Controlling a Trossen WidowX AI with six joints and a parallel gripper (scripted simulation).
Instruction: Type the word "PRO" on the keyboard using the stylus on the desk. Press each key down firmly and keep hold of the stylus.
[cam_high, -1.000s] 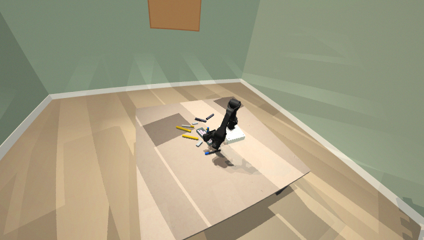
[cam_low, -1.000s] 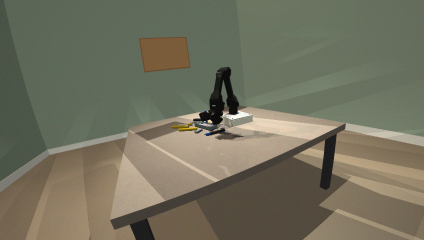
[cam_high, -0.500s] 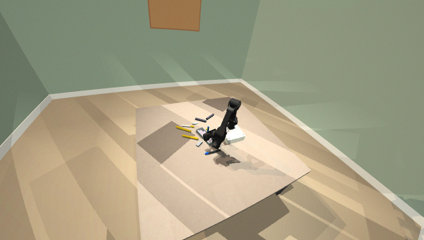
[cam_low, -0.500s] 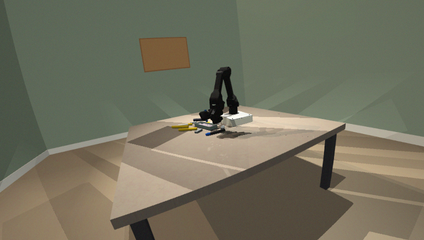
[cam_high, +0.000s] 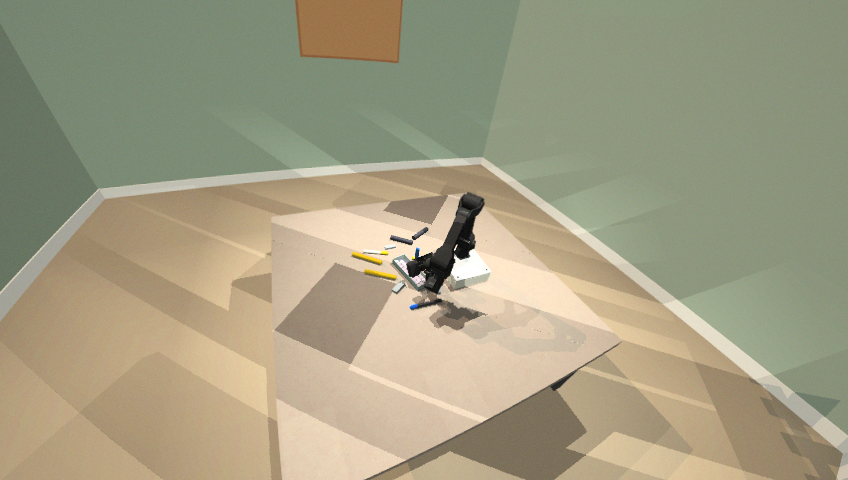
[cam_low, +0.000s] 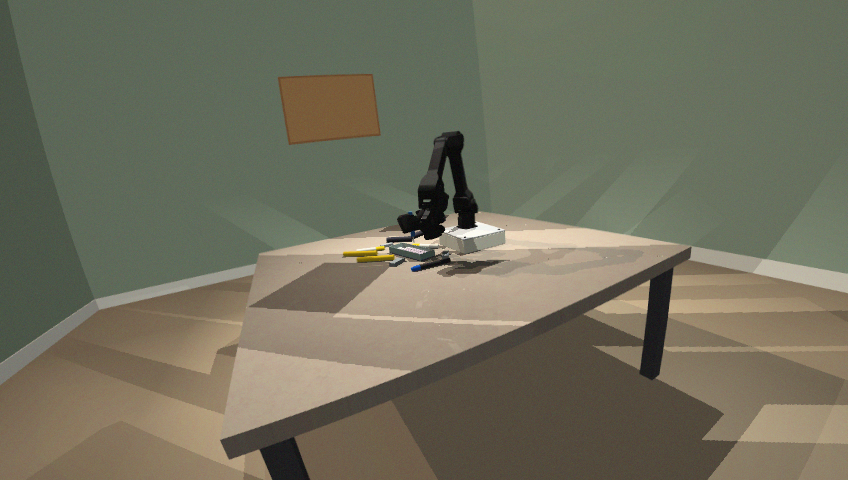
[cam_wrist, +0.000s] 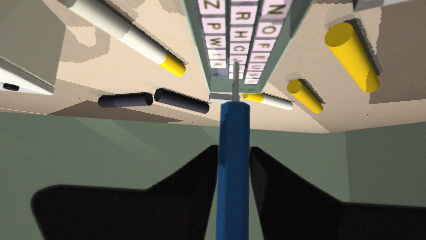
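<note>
Right now my gripper tip is 90 mm short of the grey block, 40 mm to the right of it and 100 mm above it. From my gripper tip the other things lie so: grey stylus tip (50 mm below); then blue stylus (20 mm below); then blue-capped dark pen (50 mm ahead, 160 mm to the left, 100 mm below).
</note>
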